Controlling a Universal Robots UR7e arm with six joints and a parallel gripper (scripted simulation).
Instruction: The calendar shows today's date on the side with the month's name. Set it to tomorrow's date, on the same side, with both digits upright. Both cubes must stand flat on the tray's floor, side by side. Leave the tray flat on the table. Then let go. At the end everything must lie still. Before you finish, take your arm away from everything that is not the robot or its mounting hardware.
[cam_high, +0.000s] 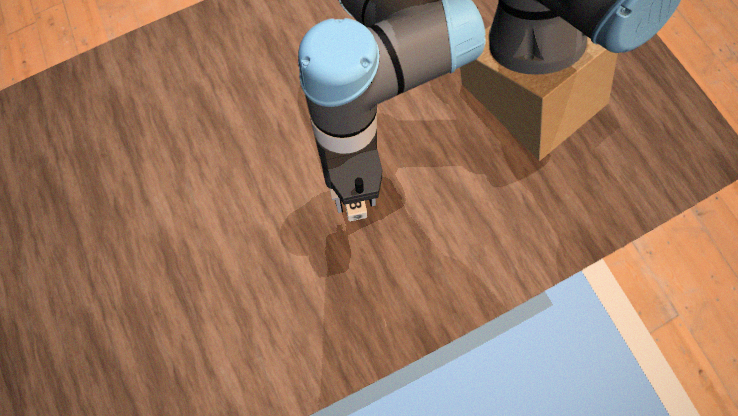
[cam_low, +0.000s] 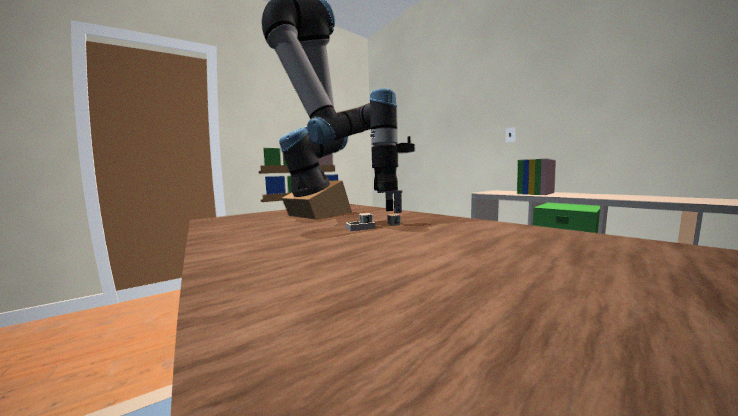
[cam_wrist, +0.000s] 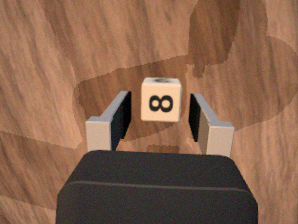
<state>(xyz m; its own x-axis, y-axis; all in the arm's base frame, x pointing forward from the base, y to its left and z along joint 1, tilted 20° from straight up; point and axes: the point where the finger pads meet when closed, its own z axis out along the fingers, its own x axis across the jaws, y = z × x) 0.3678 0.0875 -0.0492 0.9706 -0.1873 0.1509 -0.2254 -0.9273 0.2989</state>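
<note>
Now: hand 20 mm past the digit cube, 90 mm to the left of it and 30 mm above it. The rest, counted from my hand: calendar tray (30 mm behind, 100 mm to the right, 50 mm below).
</note>
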